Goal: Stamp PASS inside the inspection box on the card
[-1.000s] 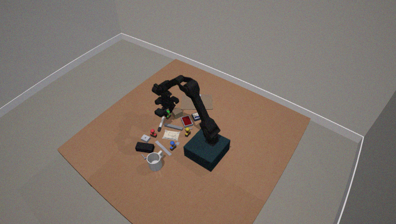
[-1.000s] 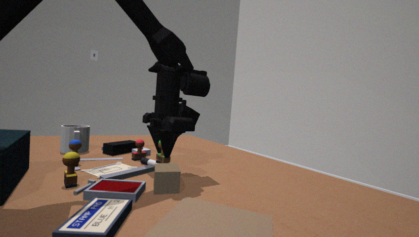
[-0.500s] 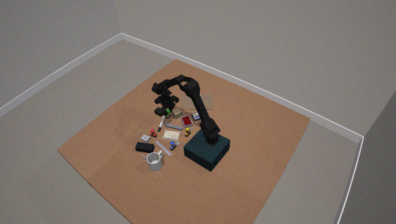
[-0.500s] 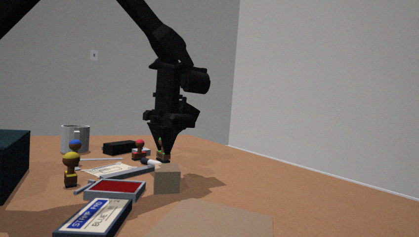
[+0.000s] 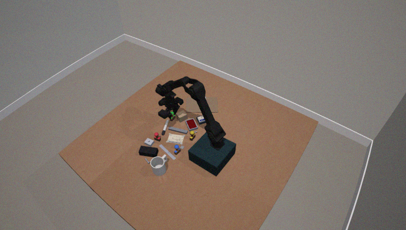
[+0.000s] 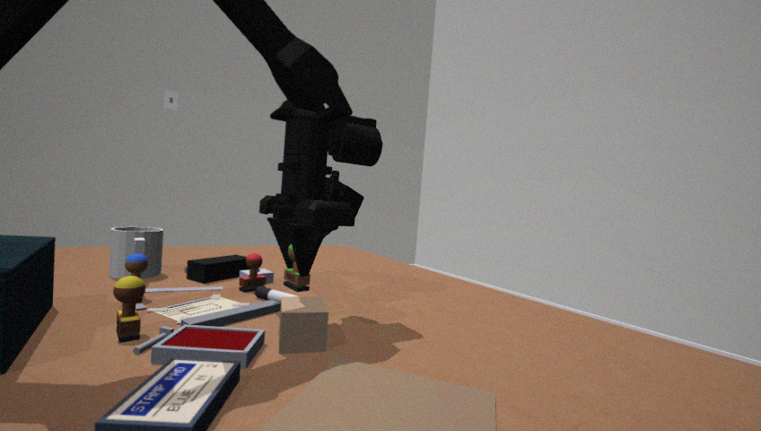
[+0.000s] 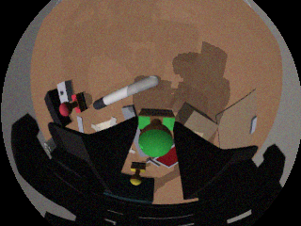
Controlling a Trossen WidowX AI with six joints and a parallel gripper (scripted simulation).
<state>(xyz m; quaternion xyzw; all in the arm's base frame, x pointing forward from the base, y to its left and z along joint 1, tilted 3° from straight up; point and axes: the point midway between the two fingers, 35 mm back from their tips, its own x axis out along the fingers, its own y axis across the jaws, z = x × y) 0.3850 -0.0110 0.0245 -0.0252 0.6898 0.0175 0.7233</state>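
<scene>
Right now my gripper tip is 110 mm past the red ink pad, 70 mm to the left of it and 60 mm above it. Also, from my gripper tip: tan block (70 mm to the right, 40 mm below, 20 mm behind); then green-knobbed stamp (right at my gripper tip); then grey bar (70 mm behind, 60 mm below, 30 mm to the left).
</scene>
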